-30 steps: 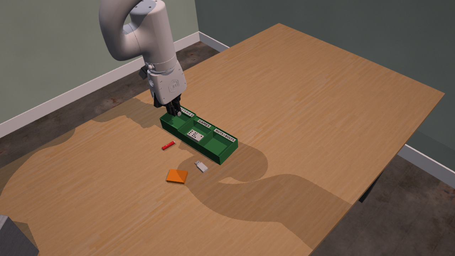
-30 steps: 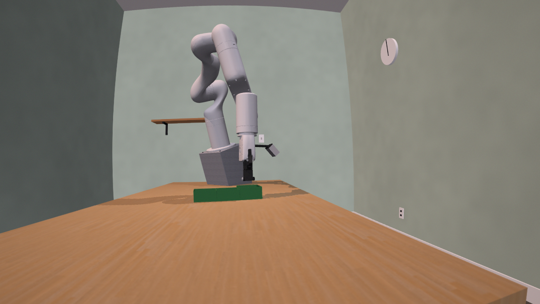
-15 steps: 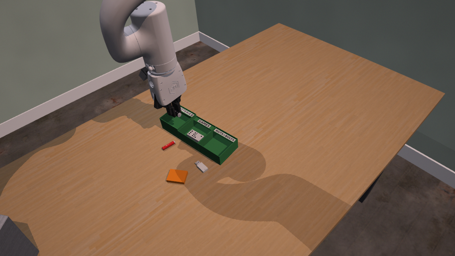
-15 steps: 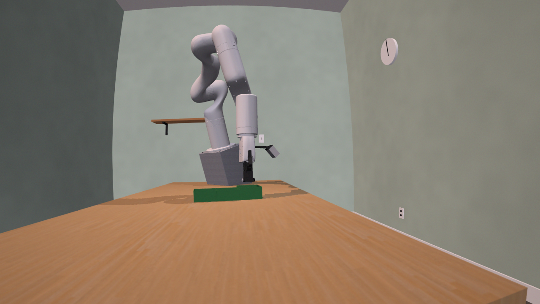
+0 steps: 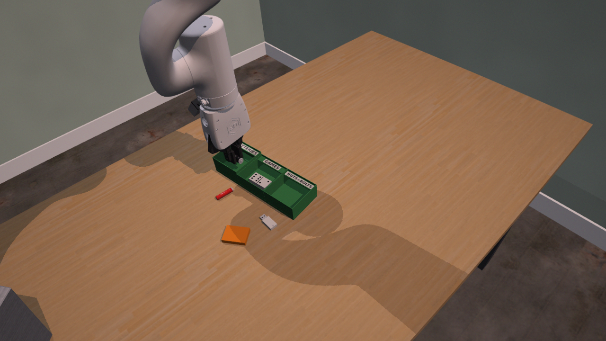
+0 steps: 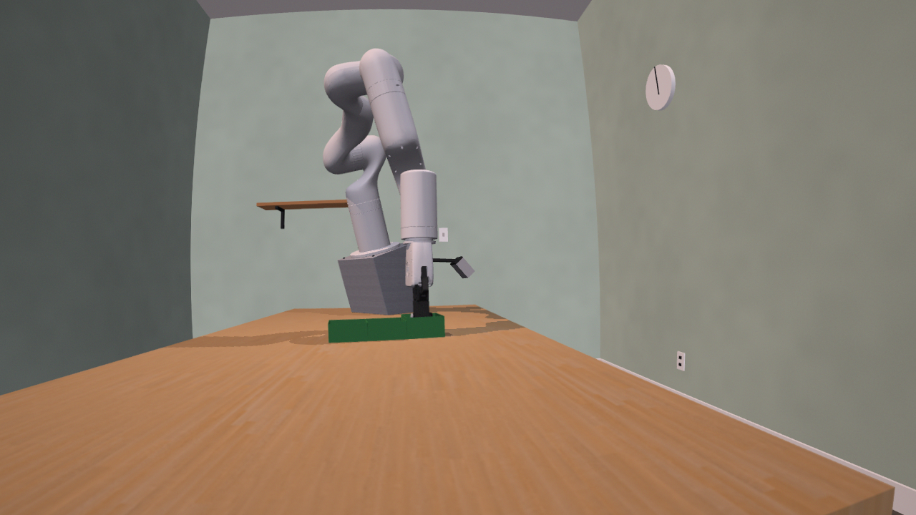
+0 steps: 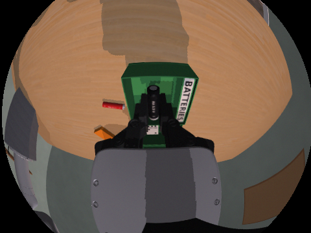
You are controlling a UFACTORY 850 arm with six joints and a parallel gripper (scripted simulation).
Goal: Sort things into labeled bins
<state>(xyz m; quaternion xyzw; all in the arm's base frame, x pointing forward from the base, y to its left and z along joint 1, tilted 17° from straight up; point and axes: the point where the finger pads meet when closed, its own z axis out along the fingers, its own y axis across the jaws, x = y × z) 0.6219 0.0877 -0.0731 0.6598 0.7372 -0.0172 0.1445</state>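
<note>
Now: hand 70 mm past the red battery, 50 mm above it and 40 mm to the left of it. Also, from my hand: black battery 20 mm below; then white USB stick 170 mm to the right, 60 mm below, 60 mm behind; then green bin row 80 mm to the right, 40 mm below, 20 mm ahead.
</note>
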